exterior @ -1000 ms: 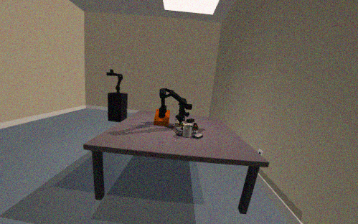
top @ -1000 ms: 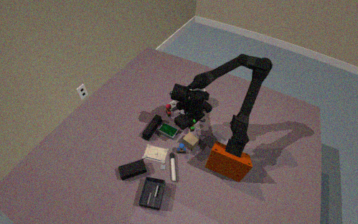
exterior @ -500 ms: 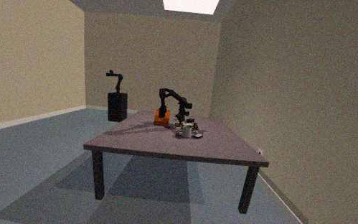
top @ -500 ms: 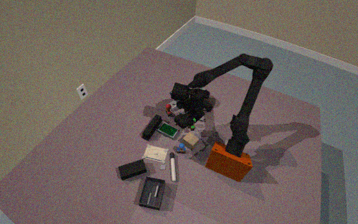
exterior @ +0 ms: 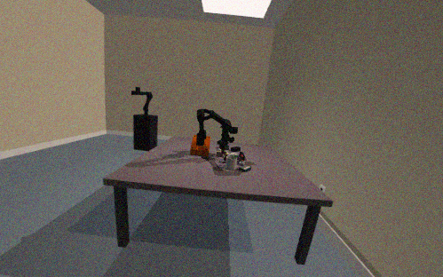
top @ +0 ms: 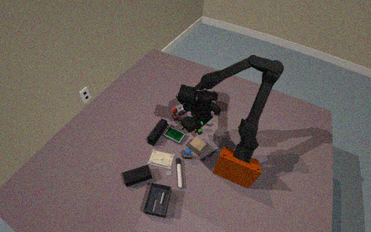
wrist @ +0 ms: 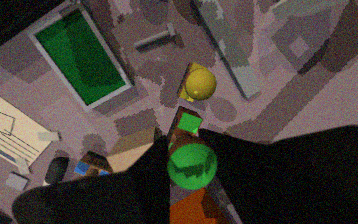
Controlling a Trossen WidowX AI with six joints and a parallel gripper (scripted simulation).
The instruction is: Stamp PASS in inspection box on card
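Now: gripper tip 100 mm short of the green ink pad, 50 mm to the right of it and 70 mm above it. The rest, counted from my gripper tip: tan box 30 mm behind, 60 mm to the left, 50 mm below; yellow-knobbed stamp 30 mm ahead, 40 mm to the right, 50 mm below; green stamp right at my gripper tip.
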